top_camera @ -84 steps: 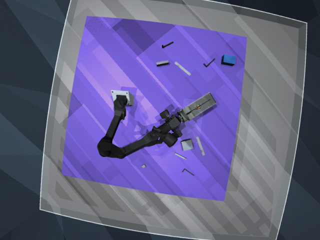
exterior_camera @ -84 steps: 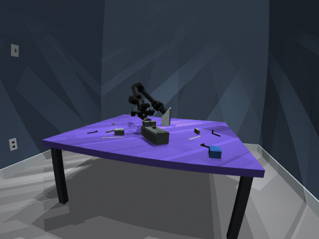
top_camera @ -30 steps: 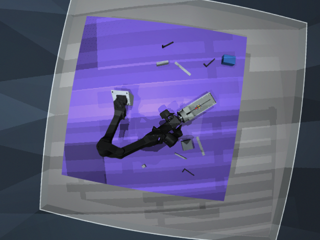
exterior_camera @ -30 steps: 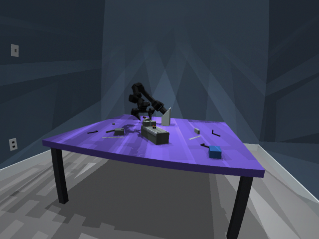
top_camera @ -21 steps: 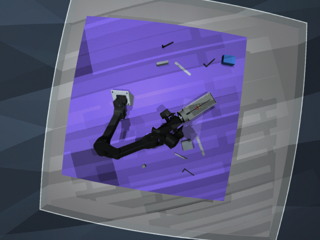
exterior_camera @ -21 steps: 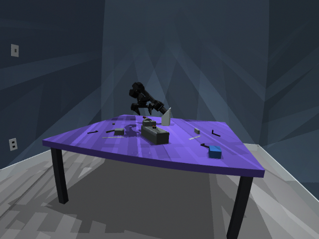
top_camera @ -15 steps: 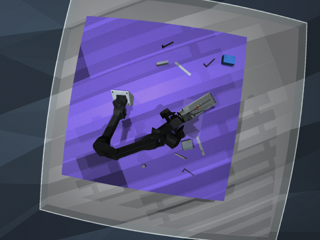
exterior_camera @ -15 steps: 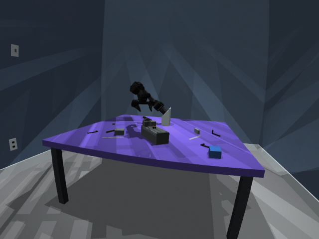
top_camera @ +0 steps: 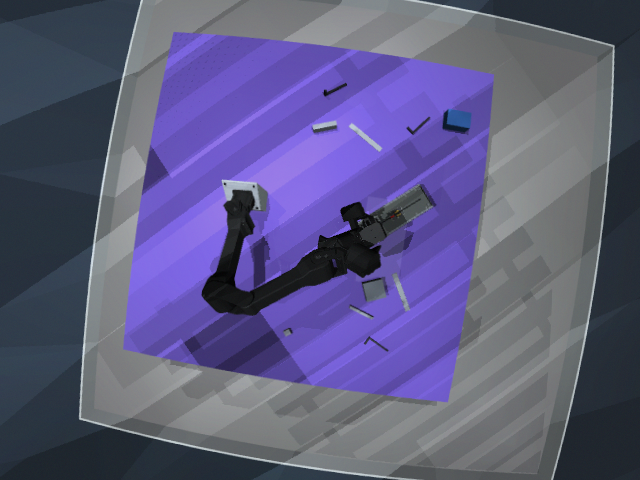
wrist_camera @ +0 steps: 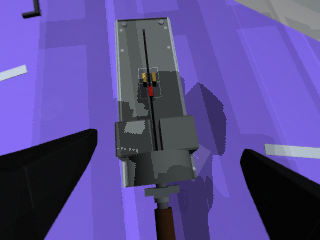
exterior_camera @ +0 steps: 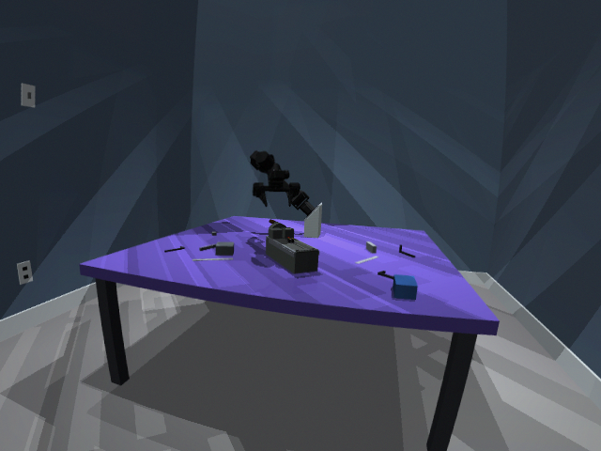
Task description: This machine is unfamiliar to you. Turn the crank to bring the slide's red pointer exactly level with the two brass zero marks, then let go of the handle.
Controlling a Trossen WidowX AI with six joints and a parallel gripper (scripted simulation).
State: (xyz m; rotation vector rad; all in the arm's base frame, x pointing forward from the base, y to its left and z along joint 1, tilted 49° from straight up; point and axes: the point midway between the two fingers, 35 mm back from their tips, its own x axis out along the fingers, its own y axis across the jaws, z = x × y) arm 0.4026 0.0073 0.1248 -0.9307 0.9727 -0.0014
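The brown crank handle is 6 cm behind my gripper tip, 3 cm to the right of it and 7 cm below it. Also, from my gripper tip: dark L-shaped key 6 cm ahead, 41 cm to the right, 19 cm below; red pointer 7 cm ahead, 6 cm to the left, 11 cm below; grey block 5 cm ahead, 20 cm to the right, 17 cm below.
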